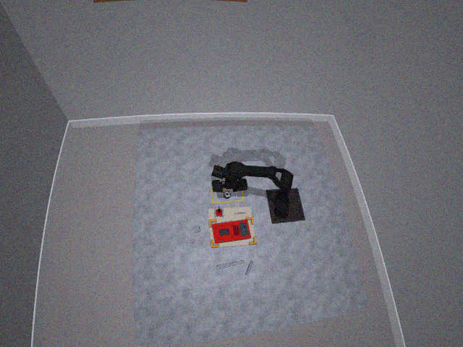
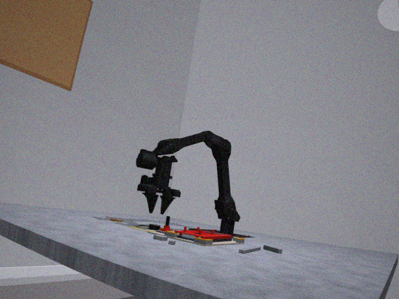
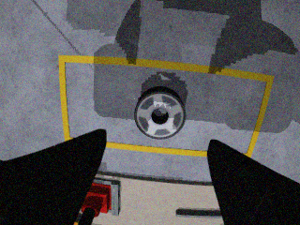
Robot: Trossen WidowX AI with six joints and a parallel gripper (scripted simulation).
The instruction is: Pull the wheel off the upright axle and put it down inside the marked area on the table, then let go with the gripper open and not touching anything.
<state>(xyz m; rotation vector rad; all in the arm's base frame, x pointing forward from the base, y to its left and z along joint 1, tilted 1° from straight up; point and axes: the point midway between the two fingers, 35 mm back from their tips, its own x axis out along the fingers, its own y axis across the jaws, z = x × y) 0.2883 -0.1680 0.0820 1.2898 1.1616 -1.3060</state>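
Now: gripper tip 5 cm above the dark wheel. From my gripper tip the other things lie so: upright axle: 10 cm to the left, 7 cm ahead, 2 cm below; then tan brick: 19 cm to the right, 5 cm below.
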